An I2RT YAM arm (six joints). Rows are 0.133 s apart.
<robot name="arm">
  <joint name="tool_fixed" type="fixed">
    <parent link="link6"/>
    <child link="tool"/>
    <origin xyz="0 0 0" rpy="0 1.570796 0"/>
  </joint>
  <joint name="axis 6" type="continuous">
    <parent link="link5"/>
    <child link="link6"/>
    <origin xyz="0.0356 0 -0.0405"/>
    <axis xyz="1 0 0"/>
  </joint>
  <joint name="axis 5" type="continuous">
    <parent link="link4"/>
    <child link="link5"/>
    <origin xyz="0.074 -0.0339 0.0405"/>
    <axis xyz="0 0 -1"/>
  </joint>
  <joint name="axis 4" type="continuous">
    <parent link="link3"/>
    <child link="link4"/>
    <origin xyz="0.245 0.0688 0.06"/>
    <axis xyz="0 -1 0"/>
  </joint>
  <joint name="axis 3" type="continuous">
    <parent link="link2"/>
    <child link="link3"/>
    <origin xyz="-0.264 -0.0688 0"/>
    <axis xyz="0 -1 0"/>
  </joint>
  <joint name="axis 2" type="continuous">
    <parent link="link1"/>
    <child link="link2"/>
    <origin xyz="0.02 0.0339 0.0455"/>
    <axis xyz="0 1 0"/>
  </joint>
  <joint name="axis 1" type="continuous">
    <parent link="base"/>
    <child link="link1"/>
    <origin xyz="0 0 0.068"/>
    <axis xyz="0 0 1"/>
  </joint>
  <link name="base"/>
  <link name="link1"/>
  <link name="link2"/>
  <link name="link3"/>
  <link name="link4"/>
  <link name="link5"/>
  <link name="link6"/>
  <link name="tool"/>
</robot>
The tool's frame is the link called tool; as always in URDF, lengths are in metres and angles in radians. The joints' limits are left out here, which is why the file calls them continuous.
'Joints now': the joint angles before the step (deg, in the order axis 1, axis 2, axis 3, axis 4, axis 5, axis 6). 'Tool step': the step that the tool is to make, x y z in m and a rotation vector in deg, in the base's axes. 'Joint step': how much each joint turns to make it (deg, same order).
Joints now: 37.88, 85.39, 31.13, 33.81, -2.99, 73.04
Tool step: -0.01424, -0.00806, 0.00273, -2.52, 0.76, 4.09
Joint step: 0.09, -4.85, -2.03, -5.20, -3.16, -2.90
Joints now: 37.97, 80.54, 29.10, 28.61, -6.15, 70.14
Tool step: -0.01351, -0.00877, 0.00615, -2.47, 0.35, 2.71
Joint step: 0.08, -5.60, -1.33, -6.39, -1.71, -2.67
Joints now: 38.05, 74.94, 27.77, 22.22, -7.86, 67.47
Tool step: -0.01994, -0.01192, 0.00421, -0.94, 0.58, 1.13
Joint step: 0.66, -7.43, -2.88, -5.66, -0.26, -0.55
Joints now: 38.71, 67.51, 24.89, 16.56, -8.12, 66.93
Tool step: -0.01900, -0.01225, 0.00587, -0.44, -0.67, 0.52
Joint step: 0.70, -8.14, -2.48, -5.50, 0.49, -0.61
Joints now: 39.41, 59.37, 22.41, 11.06, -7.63, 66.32
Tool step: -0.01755, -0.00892, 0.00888, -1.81, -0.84, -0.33
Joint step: 1.72, -7.76, -0.46, -7.92, 2.69, -0.82
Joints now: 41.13, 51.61, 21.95, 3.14, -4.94, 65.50
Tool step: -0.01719, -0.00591, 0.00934, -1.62, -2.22, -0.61
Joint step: 3.07, -6.90, 0.02, -6.42, 4.49, -0.79
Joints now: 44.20, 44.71, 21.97, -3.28, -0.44, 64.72
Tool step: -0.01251, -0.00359, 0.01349, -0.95, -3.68, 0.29
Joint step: 2.88, -5.07, 1.19, -4.32, 3.74, -1.89
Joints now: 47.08, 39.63, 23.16, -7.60, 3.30, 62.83
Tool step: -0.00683, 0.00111, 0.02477, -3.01, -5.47, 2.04
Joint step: 2.63, -1.69, 4.57, -4.43, 2.94, -5.38
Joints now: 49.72, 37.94, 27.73, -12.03, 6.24, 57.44
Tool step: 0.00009, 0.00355, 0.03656, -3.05, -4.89, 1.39
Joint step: 1.16, 1.75, 8.07, -4.86, 1.88, -5.44
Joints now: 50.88, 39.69, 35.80, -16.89, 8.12, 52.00
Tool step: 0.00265, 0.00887, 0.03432, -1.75, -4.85, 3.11
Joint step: 1.10, 3.52, 7.67, -1.75, -0.26, -5.33
